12 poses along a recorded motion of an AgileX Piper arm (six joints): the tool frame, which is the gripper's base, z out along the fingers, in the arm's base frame.
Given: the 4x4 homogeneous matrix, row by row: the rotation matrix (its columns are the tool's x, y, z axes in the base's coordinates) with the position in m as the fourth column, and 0 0 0 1 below. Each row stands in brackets.
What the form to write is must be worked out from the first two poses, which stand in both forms.
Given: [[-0.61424 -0.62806 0.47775 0.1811], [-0.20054 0.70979 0.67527 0.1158], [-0.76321 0.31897 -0.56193 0.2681], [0 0 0 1]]
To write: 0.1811 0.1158 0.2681 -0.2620 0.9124 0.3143 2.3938
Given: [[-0.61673 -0.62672 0.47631 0.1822], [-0.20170 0.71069 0.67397 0.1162], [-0.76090 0.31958 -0.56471 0.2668], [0 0 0 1]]
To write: 0.1822 0.1162 0.2668 -0.2615 0.9128 0.3136 2.3970
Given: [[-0.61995 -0.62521 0.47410 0.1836], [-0.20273 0.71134 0.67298 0.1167], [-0.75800 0.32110 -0.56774 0.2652], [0 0 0 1]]
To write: 0.1836 0.1167 0.2652 -0.2608 0.9132 0.3131 2.4012
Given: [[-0.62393 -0.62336 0.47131 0.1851], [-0.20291 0.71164 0.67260 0.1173], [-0.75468 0.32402 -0.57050 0.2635], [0 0 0 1]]
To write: 0.1851 0.1173 0.2635 -0.2597 0.9135 0.3133 2.4059
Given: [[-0.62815 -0.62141 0.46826 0.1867], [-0.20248 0.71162 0.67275 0.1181], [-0.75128 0.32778 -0.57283 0.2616], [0 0 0 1]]
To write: 0.1867 0.1181 0.2616 -0.2584 0.9136 0.3138 2.4109
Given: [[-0.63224 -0.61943 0.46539 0.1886], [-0.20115 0.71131 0.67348 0.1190], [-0.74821 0.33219 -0.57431 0.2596], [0 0 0 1]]
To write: 0.1886 0.1190 0.2596 -0.2569 0.9137 0.3149 2.4153
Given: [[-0.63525 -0.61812 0.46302 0.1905], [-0.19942 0.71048 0.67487 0.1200], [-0.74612 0.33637 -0.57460 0.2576], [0 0 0 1]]
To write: 0.1905 0.1200 0.2576 -0.2557 0.9135 0.3163 2.4184
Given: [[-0.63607 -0.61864 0.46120 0.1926], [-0.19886 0.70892 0.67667 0.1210], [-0.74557 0.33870 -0.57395 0.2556], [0 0 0 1]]
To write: 0.1926 0.1210 0.2556 -0.2557 0.9131 0.3176 2.4197
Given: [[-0.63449 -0.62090 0.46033 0.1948], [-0.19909 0.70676 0.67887 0.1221], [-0.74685 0.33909 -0.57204 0.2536], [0 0 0 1]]
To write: 0.1948 0.1221 0.2536 -0.2568 0.9124 0.3188 2.4187
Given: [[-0.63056 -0.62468 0.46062 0.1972], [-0.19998 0.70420 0.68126 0.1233], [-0.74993 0.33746 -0.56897 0.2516], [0 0 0 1]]
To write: 0.1972 0.1233 0.2516 -0.2589 0.9115 0.3198 2.4153
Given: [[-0.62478 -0.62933 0.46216 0.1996], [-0.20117 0.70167 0.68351 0.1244], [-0.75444 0.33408 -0.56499 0.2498], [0 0 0 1]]
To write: 0.1996 0.1244 0.2498 -0.2615 0.9105 0.3204 2.4099
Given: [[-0.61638 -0.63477 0.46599 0.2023], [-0.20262 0.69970 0.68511 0.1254], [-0.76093 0.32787 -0.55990 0.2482], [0 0 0 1]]
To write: 0.2023 0.1254 0.2482 -0.2648 0.9095 0.3204 2.4013
